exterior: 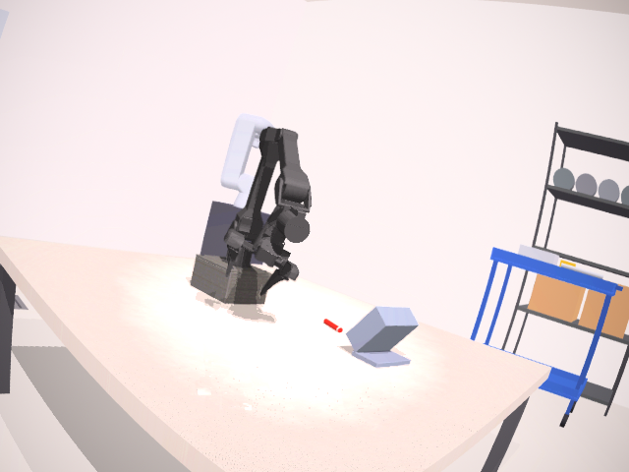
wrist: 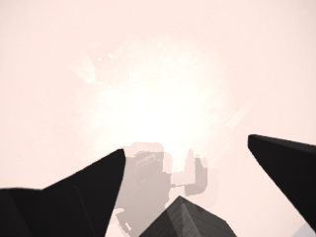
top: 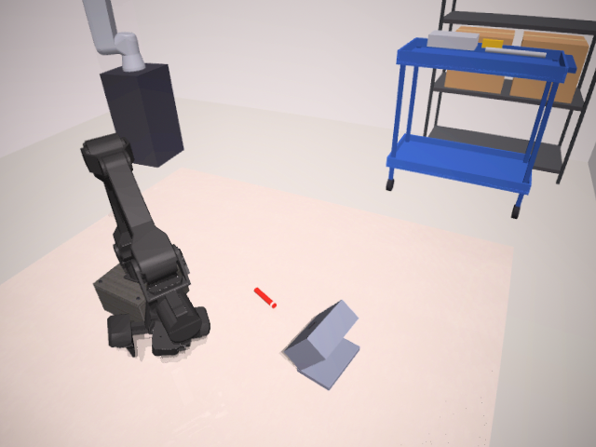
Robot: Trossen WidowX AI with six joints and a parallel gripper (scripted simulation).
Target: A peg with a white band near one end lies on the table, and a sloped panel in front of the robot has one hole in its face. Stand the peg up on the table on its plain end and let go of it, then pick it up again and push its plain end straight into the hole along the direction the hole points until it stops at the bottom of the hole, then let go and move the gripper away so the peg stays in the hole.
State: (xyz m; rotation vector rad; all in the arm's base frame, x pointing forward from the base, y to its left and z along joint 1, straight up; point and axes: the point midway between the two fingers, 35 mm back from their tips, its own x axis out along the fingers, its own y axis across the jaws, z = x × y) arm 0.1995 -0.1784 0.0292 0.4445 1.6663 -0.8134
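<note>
Now: gripper tip 290 mm to the right of the red peg, 110 mm short of it and 80 mm above it. Also, from my gripper tip: grey sloped panel 290 mm ahead, 180 mm to the left, 20 mm below.
</note>
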